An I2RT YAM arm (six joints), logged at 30 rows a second.
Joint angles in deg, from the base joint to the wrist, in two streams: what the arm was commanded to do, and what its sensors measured. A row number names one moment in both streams.
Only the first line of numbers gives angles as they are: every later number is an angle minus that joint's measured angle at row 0.
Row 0, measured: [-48.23 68.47 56.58 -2.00 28.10 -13.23]
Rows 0 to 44, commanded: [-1.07 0.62 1.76 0.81 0.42 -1.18]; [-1.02 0.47 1.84 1.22 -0.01 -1.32]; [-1.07 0.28 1.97 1.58 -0.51 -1.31]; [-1.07 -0.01 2.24 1.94 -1.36 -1.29]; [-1.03 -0.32 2.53 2.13 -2.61 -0.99]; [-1.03 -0.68 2.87 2.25 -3.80 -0.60]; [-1.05 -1.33 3.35 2.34 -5.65 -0.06]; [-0.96 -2.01 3.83 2.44 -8.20 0.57]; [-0.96 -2.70 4.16 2.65 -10.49 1.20]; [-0.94 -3.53 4.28 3.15 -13.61 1.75]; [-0.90 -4.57 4.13 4.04 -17.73 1.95]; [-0.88 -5.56 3.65 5.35 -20.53 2.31]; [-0.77 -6.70 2.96 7.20 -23.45 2.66]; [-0.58 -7.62 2.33 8.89 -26.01 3.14]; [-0.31 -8.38 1.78 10.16 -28.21 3.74]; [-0.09 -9.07 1.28 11.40 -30.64 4.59]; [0.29 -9.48 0.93 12.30 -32.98 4.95]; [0.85 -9.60 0.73 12.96 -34.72 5.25]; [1.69 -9.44 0.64 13.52 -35.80 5.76]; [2.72 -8.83 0.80 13.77 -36.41 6.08]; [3.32 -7.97 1.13 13.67 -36.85 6.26]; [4.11 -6.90 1.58 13.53 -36.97 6.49]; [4.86 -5.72 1.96 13.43 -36.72 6.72]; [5.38 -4.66 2.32 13.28 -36.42 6.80]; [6.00 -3.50 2.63 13.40 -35.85 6.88]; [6.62 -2.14 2.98 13.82 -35.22 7.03]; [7.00 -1.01 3.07 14.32 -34.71 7.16]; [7.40 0.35 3.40 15.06 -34.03 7.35]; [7.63 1.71 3.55 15.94 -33.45 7.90]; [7.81 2.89 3.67 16.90 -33.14 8.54]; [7.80 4.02 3.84 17.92 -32.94 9.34]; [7.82 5.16 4.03 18.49 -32.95 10.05]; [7.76 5.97 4.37 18.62 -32.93 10.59]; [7.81 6.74 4.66 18.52 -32.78 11.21]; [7.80 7.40 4.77 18.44 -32.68 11.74]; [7.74 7.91 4.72 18.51 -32.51 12.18]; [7.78 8.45 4.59 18.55 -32.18 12.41]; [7.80 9.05 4.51 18.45 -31.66 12.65]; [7.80 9.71 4.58 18.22 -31.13 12.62]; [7.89 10.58 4.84 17.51 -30.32 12.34]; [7.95 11.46 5.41 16.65 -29.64 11.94]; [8.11 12.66 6.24 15.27 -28.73 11.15]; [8.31 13.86 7.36 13.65 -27.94 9.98]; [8.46 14.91 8.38 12.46 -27.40 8.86]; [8.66 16.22 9.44 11.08 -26.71 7.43]
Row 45, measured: [8.46 14.55 6.51 12.81 -30.97 10.38]
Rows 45 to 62, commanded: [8.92 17.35 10.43 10.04 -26.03 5.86]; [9.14 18.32 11.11 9.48 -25.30 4.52]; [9.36 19.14 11.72 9.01 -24.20 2.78]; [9.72 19.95 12.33 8.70 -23.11 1.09]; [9.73 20.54 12.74 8.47 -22.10 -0.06]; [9.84 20.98 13.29 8.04 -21.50 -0.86]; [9.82 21.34 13.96 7.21 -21.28 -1.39]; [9.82 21.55 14.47 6.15 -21.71 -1.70]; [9.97 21.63 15.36 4.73 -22.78 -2.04]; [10.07 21.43 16.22 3.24 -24.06 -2.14]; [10.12 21.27 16.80 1.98 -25.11 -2.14]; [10.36 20.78 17.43 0.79 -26.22 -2.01]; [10.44 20.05 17.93 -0.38 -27.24 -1.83]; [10.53 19.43 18.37 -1.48 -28.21 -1.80]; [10.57 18.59 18.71 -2.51 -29.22 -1.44]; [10.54 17.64 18.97 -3.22 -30.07 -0.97]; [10.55 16.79 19.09 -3.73 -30.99 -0.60]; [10.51 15.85 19.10 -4.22 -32.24 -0.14]
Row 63, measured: [10.32 19.54 17.29 -0.68 -28.77 -0.68]
